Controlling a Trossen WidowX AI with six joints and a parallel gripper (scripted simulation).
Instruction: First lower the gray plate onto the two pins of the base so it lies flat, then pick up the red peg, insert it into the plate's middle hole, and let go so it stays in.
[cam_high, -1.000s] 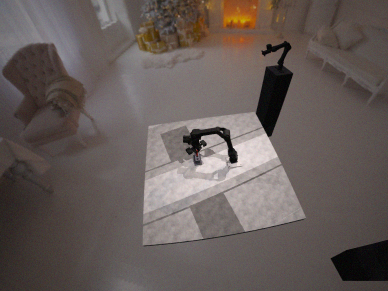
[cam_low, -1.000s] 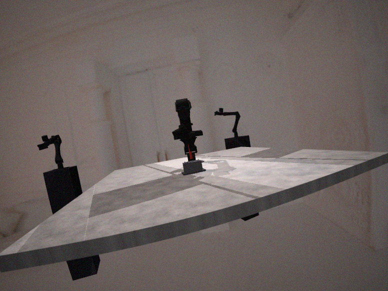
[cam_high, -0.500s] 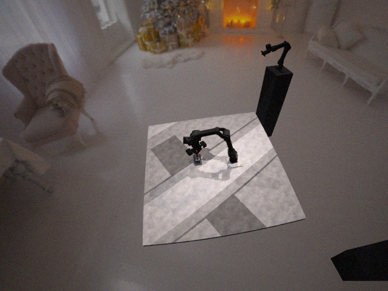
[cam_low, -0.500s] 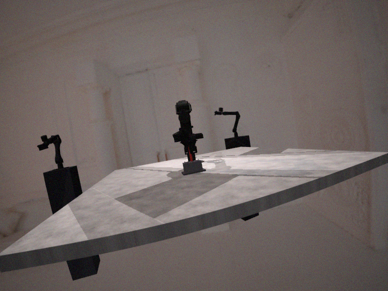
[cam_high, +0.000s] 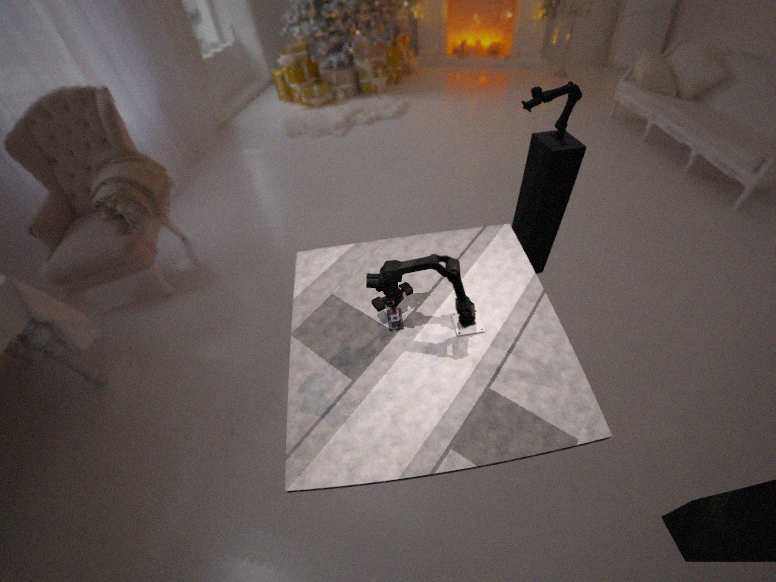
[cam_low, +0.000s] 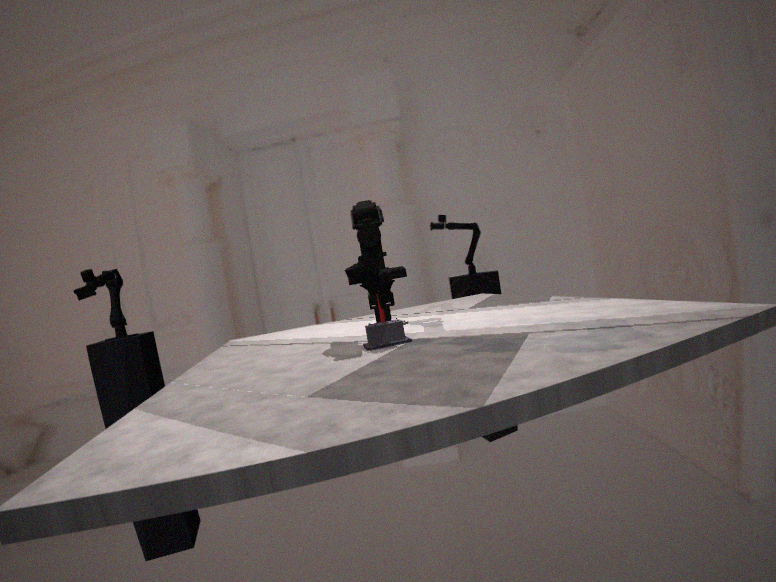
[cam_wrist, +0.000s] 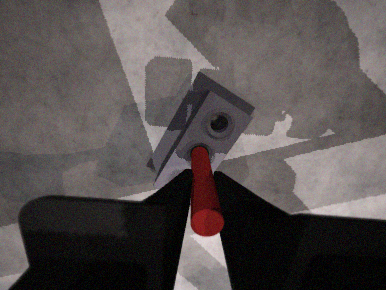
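The gray plate is 5 cm below my gripper tip. The rest, counted from my gripper tip: dark base: 9 cm below; red peg: right at my gripper tip.
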